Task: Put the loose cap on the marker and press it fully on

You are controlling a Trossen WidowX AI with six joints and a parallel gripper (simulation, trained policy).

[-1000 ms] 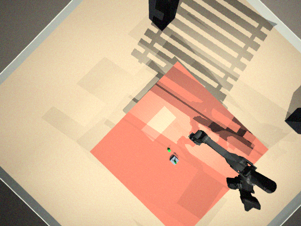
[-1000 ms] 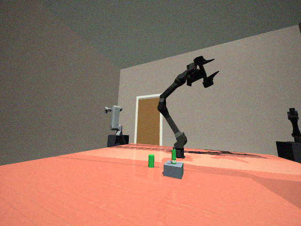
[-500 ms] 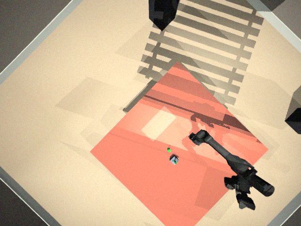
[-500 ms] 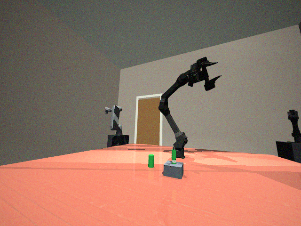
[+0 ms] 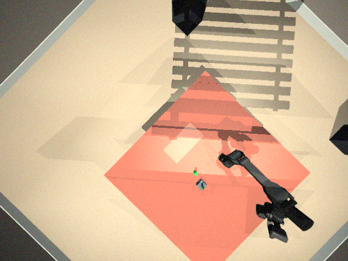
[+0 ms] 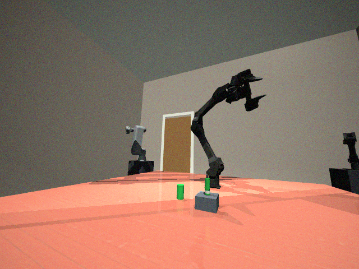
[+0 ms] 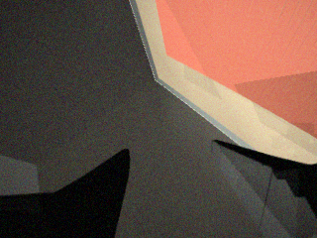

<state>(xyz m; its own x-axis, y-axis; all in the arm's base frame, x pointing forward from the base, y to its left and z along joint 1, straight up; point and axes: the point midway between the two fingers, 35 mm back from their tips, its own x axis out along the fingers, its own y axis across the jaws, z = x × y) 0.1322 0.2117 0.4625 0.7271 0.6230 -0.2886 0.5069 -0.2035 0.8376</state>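
My gripper tip is 43 cm above the green cap, 32 cm to the left of it and 11 cm short of it. Round my gripper tip: grey holder block 43 cm below, 21 cm to the right, 14 cm ahead.
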